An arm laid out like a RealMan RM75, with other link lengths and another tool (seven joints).
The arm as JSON. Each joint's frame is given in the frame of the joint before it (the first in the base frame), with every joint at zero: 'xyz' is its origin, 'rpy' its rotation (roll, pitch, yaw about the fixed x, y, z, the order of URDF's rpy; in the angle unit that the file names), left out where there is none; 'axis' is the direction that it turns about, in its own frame. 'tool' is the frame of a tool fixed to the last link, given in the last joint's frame.
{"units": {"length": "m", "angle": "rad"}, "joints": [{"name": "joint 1", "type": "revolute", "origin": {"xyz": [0.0, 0.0, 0.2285]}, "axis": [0.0, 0.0, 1.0]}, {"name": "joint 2", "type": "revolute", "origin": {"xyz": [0.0, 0.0, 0.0], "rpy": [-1.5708, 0.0, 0.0]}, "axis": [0.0, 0.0, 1.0]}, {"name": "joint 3", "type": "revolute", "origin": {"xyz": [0.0, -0.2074, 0.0], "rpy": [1.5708, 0.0, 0.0]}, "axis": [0.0, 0.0, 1.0]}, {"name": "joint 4", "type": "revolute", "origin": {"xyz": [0.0, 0.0, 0.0], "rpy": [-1.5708, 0.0, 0.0]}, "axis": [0.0, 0.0, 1.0]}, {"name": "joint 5", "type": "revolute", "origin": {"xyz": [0.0, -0.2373, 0.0], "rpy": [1.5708, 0.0, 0.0]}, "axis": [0.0, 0.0, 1.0]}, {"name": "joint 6", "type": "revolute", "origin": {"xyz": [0.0, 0.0, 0.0], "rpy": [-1.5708, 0.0, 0.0]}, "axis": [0.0, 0.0, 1.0]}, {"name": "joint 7", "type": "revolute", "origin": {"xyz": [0.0, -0.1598, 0.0], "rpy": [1.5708, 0.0, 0.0]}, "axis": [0.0, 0.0, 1.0]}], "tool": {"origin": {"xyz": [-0.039, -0.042, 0.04], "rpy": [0.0, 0.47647, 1.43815]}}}
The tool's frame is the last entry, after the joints.
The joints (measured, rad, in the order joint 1, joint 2, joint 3, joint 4, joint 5, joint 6, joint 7), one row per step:
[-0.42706 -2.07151 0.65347 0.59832 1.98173 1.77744 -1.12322]
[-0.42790 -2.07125 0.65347 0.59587 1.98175 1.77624 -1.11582]
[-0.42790 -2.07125 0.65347 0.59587 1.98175 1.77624 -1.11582]
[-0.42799 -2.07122 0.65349 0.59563 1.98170 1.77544 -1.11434]
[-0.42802 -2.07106 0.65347 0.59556 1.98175 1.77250 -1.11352]
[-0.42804 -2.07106 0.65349 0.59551 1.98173 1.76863 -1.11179]
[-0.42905 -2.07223 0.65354 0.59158 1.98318 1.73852 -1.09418]
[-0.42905 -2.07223 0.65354 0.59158 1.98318 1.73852 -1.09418]
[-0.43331 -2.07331 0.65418 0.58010 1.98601 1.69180 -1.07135]
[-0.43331 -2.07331 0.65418 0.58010 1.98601 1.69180 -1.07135]
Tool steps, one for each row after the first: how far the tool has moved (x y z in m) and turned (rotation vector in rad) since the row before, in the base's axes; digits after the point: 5 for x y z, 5 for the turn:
[0.00012 0.00036 -0.00020 0.00329 0.00131 -0.00484]
[0.00000 0.00000 0.00000 0.00000 0.00000 0.00000]
[-0.00007 0.00017 0.00001 0.00114 0.00069 -0.00072]
[-0.00047 0.00046 0.00010 0.00214 0.00208 0.00101]
[-0.00055 0.00061 0.00008 0.00312 0.00269 0.00077]
[-0.00392 0.00422 -0.00056 0.02262 0.02012 0.00367]
[0.00000 0.00000 0.00000 0.00000 0.00000 0.00000]
[-0.00578 0.00594 -0.00184 0.02832 0.02886 0.00901]
[0.00000 0.00000 0.00000 0.00000 0.00000 0.00000]

